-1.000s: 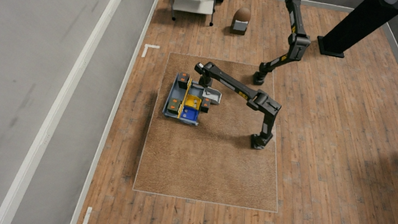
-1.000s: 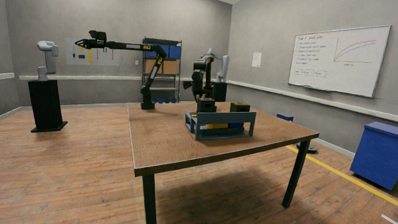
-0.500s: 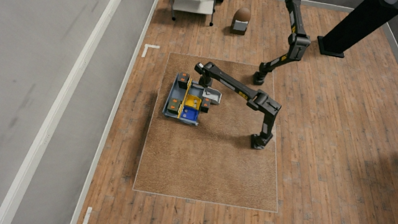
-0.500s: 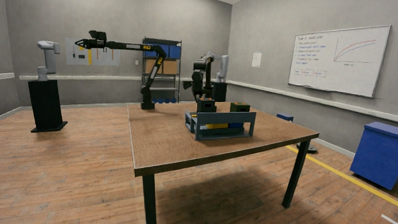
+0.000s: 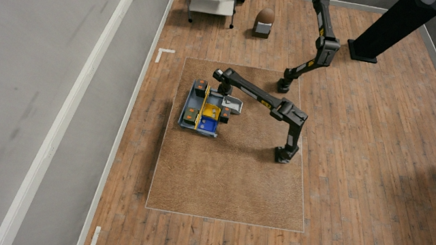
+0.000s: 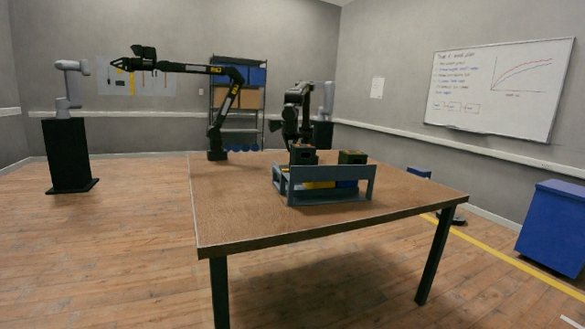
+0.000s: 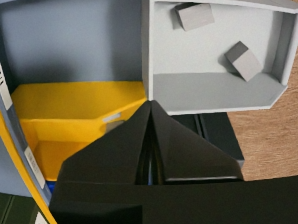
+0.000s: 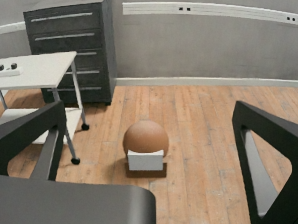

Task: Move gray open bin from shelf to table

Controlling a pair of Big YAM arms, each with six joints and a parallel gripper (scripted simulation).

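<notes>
Right now my left hand is 12 cm above the gray open bin, 8 cm past it and 1 cm to the right of it. From my left hand the other things lie so: blue-gray shelf 13 cm ahead, 10 cm to the left, 10 cm below; then yellow bin 12 cm below, 10 cm to the left, 10 cm ahead; then blue bin 22 cm to the left, 12 cm below, 11 cm ahead.
</notes>
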